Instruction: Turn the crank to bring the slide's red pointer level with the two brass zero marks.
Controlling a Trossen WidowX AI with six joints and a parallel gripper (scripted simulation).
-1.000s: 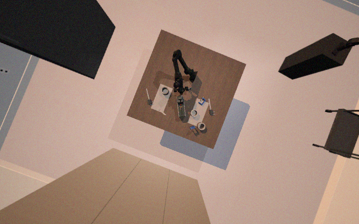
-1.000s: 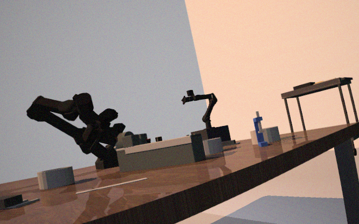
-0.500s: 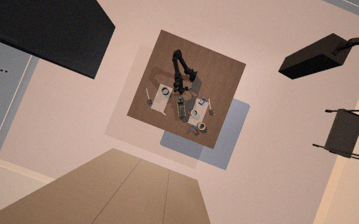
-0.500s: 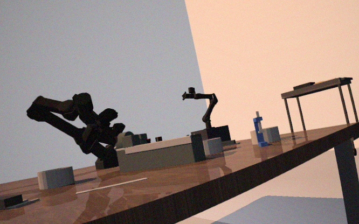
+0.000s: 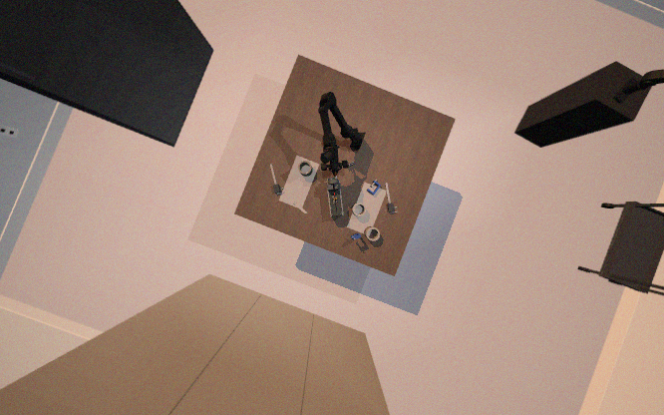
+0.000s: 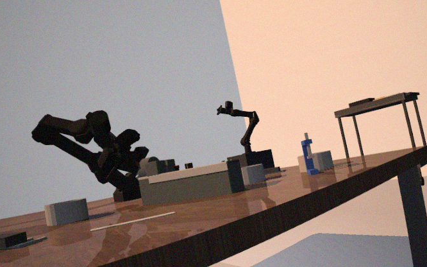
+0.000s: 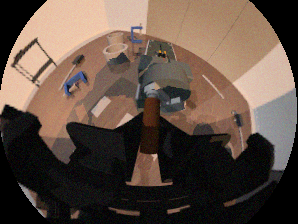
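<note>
The crank handle is 3 cm above my gripper tip, 1 cm to the right of it and 1 cm behind it. Also, from my gripper tip: red pointer 12 cm ahead, 6 cm to the left; thin white rod 33 cm ahead, 13 cm to the right, 8 cm below.
</note>
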